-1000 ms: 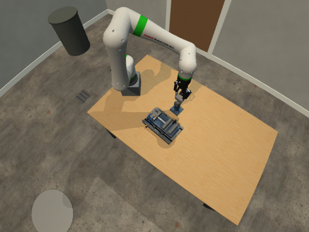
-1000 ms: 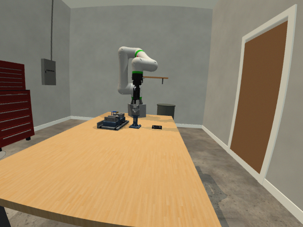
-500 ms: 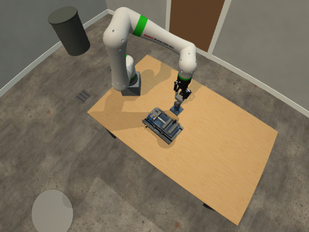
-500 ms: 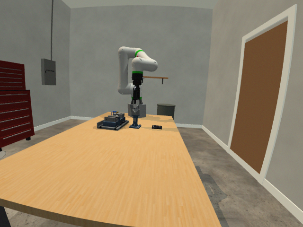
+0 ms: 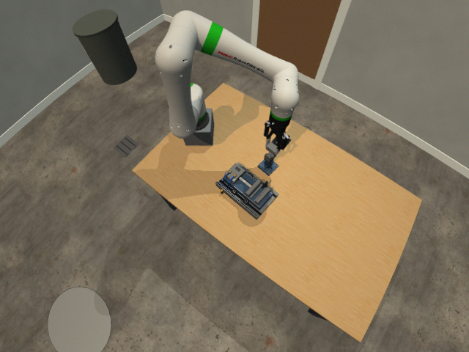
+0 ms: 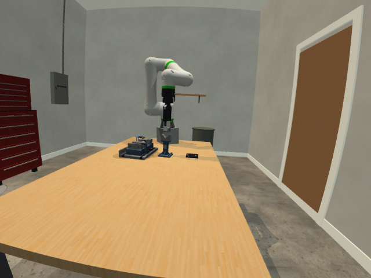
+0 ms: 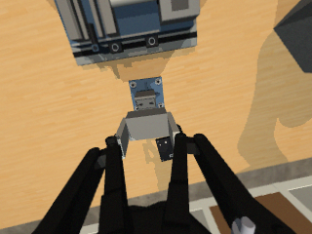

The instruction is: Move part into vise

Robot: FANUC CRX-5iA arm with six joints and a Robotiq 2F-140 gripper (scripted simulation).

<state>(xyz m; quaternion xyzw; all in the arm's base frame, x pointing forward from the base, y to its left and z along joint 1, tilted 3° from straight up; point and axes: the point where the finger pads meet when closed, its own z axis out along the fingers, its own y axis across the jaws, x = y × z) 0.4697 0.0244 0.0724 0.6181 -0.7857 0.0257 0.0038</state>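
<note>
My gripper is now 7 cm short of the fixed jaw, 21 cm to the left of it and 14 cm above it. The rest, counted from my hand: white cylinder rod 5 cm behind, 19 cm to the right, 14 cm below; work stop 5 cm ahead, 16 cm to the right, 13 cm below; part 3 cm below.
</note>
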